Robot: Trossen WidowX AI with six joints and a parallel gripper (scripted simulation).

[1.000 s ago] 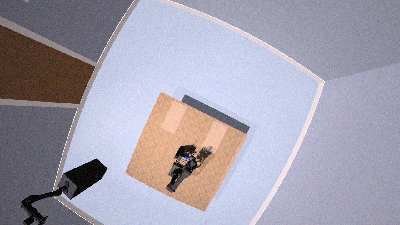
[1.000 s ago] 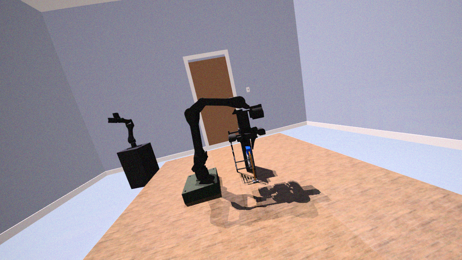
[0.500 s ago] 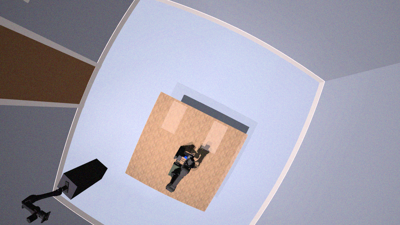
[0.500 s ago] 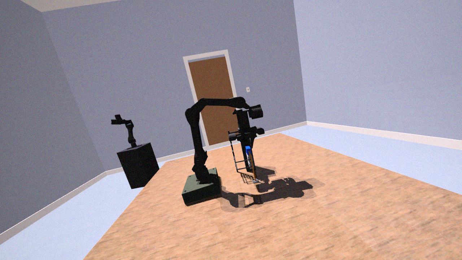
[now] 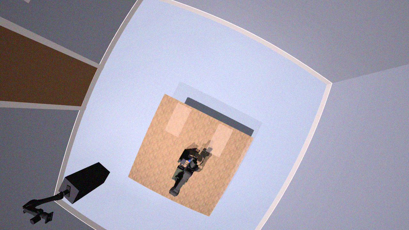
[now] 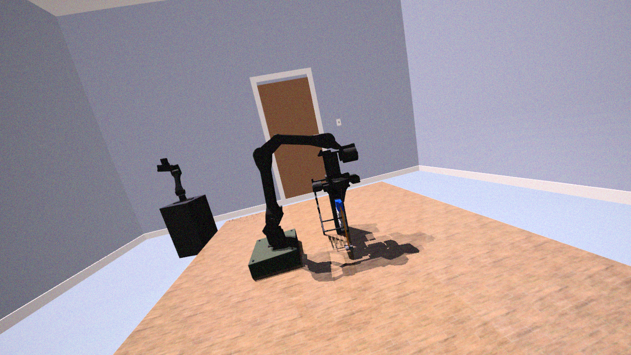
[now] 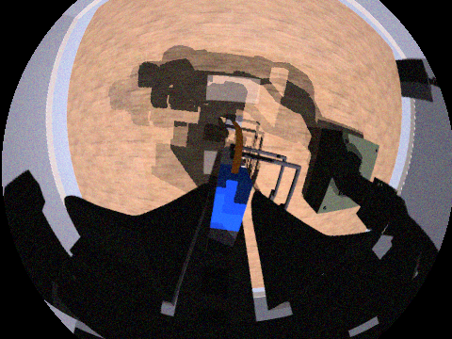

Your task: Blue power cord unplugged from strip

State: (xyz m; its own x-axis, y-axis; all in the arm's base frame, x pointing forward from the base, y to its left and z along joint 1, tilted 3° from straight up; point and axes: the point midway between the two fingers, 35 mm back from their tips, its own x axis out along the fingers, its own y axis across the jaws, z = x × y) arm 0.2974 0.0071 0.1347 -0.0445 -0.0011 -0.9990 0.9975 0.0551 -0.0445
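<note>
The blue plug lies 10 mm behind my gripper tip, 30 mm to the left of it and 10 mm below it.
</note>
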